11 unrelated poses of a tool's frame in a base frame.
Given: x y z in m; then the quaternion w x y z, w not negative.
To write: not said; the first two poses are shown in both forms.
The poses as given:
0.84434 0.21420 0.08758 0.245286 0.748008 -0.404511 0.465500
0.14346 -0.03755 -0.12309 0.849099 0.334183 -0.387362 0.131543
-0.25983 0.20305 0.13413 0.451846 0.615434 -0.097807 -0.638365
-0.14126 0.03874 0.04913 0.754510 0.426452 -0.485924 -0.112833
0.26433 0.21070 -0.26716 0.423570 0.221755 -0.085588 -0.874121
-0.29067 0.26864 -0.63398 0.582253 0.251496 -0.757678 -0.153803
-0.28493 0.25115 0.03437 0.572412 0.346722 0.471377 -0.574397
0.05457 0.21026 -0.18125 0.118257 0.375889 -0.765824 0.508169
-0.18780 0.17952 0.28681 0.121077 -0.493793 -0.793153 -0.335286
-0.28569 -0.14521 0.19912 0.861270 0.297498 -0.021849 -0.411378
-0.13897 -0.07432 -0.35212 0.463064 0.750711 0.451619 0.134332
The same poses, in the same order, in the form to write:
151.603 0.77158 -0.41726 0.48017 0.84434 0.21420 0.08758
63.772 0.63264 -0.73332 0.24902 0.14346 -0.03755 -0.12309
126.276 0.68987 -0.10964 -0.71558 -0.25983 0.20305 0.13413
82.035 0.64979 -0.74041 -0.17193 -0.14126 0.03874 0.04913
129.880 0.24480 -0.09448 -0.96496 0.26433 0.21070 -0.26716
108.782 0.30934 -0.93194 -0.18918 -0.29067 0.26864 -0.63398
110.163 0.42285 0.57487 -0.70051 -0.28493 0.25115 0.03437
166.417 0.37855 -0.77124 0.51176 0.05457 0.21026 -0.18125
166.091 -0.49745 -0.79903 -0.33777 -0.18780 0.17952 0.28681
61.081 0.58546 -0.04300 -0.80956 -0.28569 -0.14521 0.19912
124.830 0.84699 0.50954 0.15156 -0.13897 -0.07432 -0.35212

